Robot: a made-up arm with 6 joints.
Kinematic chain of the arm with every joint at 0, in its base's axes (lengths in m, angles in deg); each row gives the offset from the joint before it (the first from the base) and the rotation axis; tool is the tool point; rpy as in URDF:
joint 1: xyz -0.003 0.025 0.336 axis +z
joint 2: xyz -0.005 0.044 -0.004 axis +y
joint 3: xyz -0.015 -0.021 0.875 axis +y
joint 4: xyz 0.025 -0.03 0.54 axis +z
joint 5: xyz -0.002 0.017 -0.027 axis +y
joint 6: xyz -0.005 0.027 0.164 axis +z
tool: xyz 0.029 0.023 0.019 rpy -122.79 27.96 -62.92
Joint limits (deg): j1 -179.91..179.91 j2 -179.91..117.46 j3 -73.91..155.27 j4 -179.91..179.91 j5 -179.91..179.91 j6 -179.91..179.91
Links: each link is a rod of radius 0.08 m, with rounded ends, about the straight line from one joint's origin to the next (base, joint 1, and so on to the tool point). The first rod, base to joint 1, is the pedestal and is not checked.
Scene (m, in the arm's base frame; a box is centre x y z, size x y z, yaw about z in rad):
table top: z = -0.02
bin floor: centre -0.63 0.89 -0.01 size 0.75 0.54 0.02 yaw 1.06
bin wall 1: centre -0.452 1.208 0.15 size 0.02 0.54 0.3 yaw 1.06
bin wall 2: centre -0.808 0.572 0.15 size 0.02 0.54 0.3 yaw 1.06
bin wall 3: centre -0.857 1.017 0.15 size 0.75 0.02 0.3 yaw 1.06
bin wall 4: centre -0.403 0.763 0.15 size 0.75 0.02 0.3 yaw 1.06
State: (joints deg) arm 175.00 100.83 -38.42 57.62 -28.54 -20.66
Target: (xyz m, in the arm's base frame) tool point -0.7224 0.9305 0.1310
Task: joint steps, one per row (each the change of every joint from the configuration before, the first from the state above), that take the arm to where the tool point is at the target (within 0.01 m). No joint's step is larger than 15 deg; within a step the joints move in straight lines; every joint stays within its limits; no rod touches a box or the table.
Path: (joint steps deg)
1: -4.59 -6.19 13.58 2.13 -1.95 -0.69
2: -4.60 -6.18 13.58 2.12 -1.95 -0.69
3: -4.59 -6.19 13.58 2.13 -1.95 -0.69
4: -4.60 -6.18 13.59 2.12 -1.96 -0.69
5: -4.59 -6.19 13.58 2.13 -1.95 -0.69
6: -4.60 -6.19 13.58 2.12 -1.95 -0.69
7: -4.59 -6.18 13.58 2.13 -1.95 -0.69
8: -4.60 -6.19 13.58 2.12 -1.95 -0.69
9: -4.59 -6.18 13.58 2.13 -1.95 -0.69
10: -0.14 10.69 0.61 0.07 1.14 -0.07
11: -0.15 10.70 0.60 0.07 1.14 -0.06

